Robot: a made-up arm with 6 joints.
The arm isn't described. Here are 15 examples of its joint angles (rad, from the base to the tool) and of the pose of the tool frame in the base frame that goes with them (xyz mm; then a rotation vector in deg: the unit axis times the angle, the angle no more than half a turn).
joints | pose
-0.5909 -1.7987 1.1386 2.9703 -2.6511 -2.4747 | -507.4 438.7 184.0 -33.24 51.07 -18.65
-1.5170 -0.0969 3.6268 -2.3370 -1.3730 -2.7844 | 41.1 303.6 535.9 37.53 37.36 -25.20
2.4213 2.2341 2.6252 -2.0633 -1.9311 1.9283 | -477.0 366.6 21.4 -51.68 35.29 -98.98
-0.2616 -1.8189 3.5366 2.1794 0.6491 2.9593 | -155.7 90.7 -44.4 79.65 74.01 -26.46
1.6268 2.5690 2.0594 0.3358 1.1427 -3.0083 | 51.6 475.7 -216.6 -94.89 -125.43 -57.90
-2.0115 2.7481 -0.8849 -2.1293 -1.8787 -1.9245 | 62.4 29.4 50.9 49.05 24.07 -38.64
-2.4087 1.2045 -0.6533 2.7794 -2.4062 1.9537 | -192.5 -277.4 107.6 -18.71 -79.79 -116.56
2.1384 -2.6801 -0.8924 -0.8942 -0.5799 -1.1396 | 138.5 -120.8 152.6 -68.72 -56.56 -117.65
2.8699 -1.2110 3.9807 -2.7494 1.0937 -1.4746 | 249.9 -149.0 118.5 84.84 50.33 -32.32
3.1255 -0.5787 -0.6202 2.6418 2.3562 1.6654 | -55.2 -71.8 601.0 -116.28 45.09 27.03
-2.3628 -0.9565 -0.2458 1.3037 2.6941 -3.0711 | 109.4 138.7 706.5 47.90 34.68 0.27
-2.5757 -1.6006 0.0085 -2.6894 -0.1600 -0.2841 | 360.0 140.4 496.9 17.29 -77.51 17.30
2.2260 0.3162 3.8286 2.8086 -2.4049 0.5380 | 10.9 -142.6 494.1 63.70 117.09 39.54
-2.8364 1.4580 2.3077 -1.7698 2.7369 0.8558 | -609.7 -209.2 431.6 27.81 62.71 22.82
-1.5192 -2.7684 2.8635 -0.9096 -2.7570 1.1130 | -49.2 -33.3 -361.6 75.93 31.29 76.64
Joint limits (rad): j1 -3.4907..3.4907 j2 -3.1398..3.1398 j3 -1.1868..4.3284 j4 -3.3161..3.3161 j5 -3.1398..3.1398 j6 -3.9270..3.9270
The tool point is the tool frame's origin. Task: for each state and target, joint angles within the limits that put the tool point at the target. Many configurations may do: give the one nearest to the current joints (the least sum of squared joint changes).
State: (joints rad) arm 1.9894 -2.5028 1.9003 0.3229 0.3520 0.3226
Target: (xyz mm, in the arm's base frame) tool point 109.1 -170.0 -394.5
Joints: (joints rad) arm 1.7532 -2.6269 2.0148 0.3942 0.3520 0.3226
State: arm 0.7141 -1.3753 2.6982 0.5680 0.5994 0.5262
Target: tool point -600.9 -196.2 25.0
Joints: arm 0.1976 -1.6920 1.9336 0.4544 0.5994 0.5262
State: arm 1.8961 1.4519 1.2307 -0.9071 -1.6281 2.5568
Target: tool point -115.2 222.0 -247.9
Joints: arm 2.1974 2.1288 0.4765 -1.1093 -1.6281 2.5568
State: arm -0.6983 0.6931 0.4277 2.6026 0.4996 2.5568
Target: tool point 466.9 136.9 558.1
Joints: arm 0.1309 0.5321 0.3141 2.6981 0.4996 2.5568
